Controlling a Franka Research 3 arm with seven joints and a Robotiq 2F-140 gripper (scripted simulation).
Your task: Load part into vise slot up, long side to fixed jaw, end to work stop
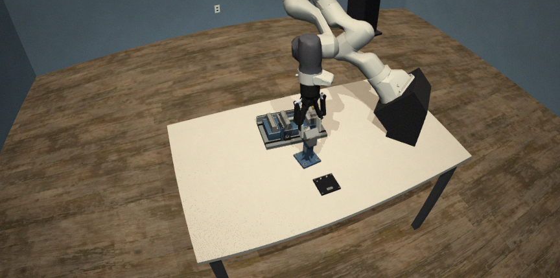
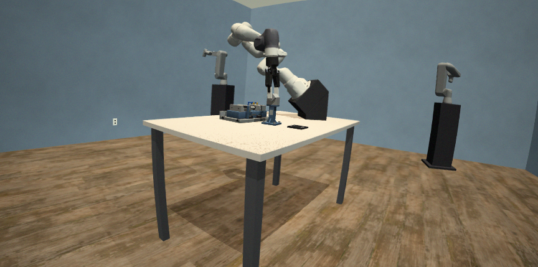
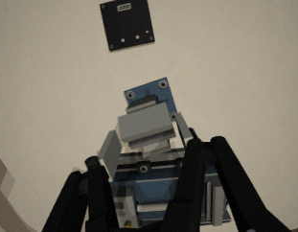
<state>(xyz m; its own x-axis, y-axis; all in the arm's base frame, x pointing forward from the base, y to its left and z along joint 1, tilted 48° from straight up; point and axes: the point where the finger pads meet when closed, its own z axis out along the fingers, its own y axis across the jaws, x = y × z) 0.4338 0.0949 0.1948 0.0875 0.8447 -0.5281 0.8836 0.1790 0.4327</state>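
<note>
Right now the part is 20 mm below my hand. Round my hand: black infeed plate 30 mm ahead, 170 mm to the left, 180 mm below; then vise 50 mm behind, 180 mm to the right, 140 mm below; then air cylinder 140 mm behind, 150 mm to the right, 100 mm below.
</note>
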